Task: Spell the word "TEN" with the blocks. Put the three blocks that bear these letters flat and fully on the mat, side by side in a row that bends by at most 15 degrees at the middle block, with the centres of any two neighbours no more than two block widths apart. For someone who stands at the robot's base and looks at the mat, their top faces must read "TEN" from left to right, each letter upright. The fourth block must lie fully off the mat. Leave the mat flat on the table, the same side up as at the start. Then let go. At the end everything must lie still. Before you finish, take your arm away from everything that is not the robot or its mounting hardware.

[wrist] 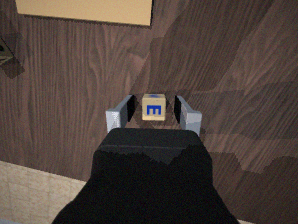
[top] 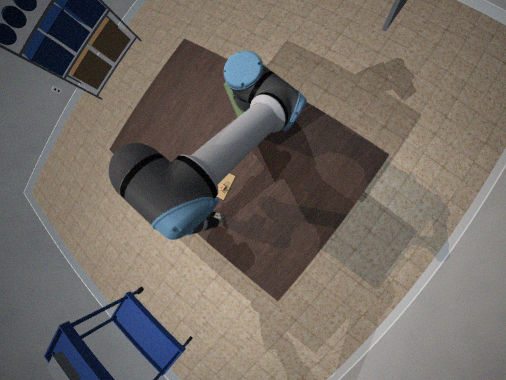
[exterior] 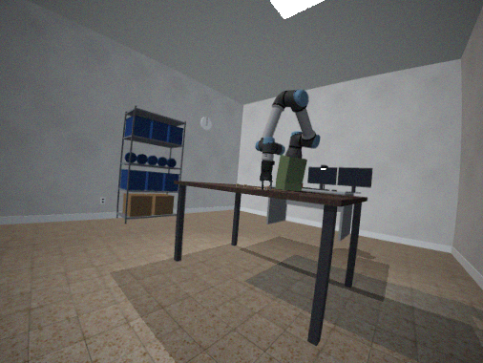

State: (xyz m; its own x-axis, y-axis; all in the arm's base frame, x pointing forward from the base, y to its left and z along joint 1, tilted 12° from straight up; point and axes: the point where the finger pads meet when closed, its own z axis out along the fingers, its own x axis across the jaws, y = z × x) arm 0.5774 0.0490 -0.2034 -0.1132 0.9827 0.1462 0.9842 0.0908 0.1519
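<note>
The tan mat lies 15 cm behind my hand, 9 cm to the right of it and 2 cm below it. Also, from my hand: N block 4 cm behind, 19 cm to the right, 1 cm below.
</note>
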